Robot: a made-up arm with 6 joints. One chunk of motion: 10 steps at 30 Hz.
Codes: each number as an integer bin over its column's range. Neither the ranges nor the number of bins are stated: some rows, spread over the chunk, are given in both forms.
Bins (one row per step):
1: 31 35 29 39 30 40
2: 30 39 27 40 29 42
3: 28 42 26 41 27 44
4: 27 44 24 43 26 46
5: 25 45 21 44 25 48
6: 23 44 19 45 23 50
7: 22 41 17 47 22 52
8: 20 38 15 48 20 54
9: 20 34 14 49 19 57
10: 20 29 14 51 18 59
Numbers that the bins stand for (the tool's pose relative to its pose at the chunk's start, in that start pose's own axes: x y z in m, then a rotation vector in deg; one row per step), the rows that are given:
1: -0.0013 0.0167 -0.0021 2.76 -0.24 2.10
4: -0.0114 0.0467 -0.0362 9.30 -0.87 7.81
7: -0.0241 0.0367 -0.0840 15.84 -1.51 13.52
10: -0.0292 -0.0033 -0.1044 22.38 -2.14 20.19
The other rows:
2: -0.0038 0.0300 -0.0157 4.40 -0.40 4.00
3: -0.0089 0.0400 -0.0225 6.03 -0.71 5.90
5: -0.0165 0.0500 -0.0567 10.94 -1.03 9.71
6: -0.0216 0.0467 -0.0703 12.57 -1.35 11.62
8: -0.0292 0.0267 -0.0976 17.48 -1.83 15.43
9: -0.0292 0.0133 -0.1044 19.11 -1.98 18.29

